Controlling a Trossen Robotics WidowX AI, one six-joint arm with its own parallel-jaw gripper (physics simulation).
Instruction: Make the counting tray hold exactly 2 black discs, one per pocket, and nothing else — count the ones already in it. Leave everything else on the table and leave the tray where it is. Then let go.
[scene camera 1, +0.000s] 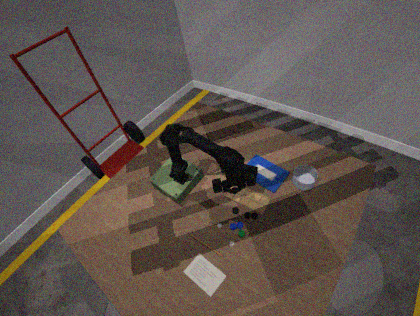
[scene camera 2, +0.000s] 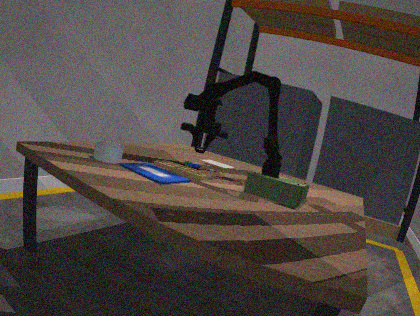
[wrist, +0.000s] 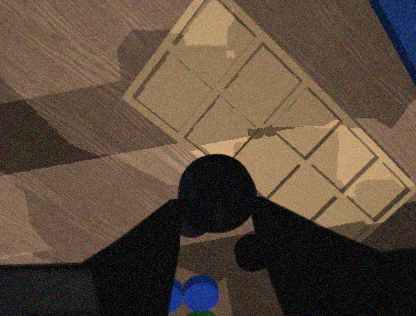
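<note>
My gripper (scene camera 1: 231, 189) (scene camera 2: 200, 148) is shut on a black disc (wrist: 217, 190), high above the table beside the counting tray. The wooden tray (scene camera 1: 257, 198) (scene camera 2: 185, 169) (wrist: 260, 85) has two rows of pockets. The pockets that show in the wrist view look empty; the held disc and finger hide part of its near edge. A loose black disc (scene camera 1: 235, 210) and a pair of black discs, one left (scene camera 1: 247, 215) and one right (scene camera 1: 254, 216), lie on the table near the tray. In the wrist view a black disc (wrist: 250, 251) shows by the right finger, another (wrist: 192, 230) partly behind the held one.
Blue discs (scene camera 1: 233, 226) (wrist: 201, 292), a green disc (scene camera 1: 242, 233) and white discs (scene camera 1: 219, 225) lie beyond the black ones. A blue folder (scene camera 1: 281, 180) (scene camera 2: 175, 178) and a round bowl (scene camera 1: 305, 178) (scene camera 2: 108, 151) stand past the tray. A thin stick and a white card (scene camera 1: 205, 275) lie nearby.
</note>
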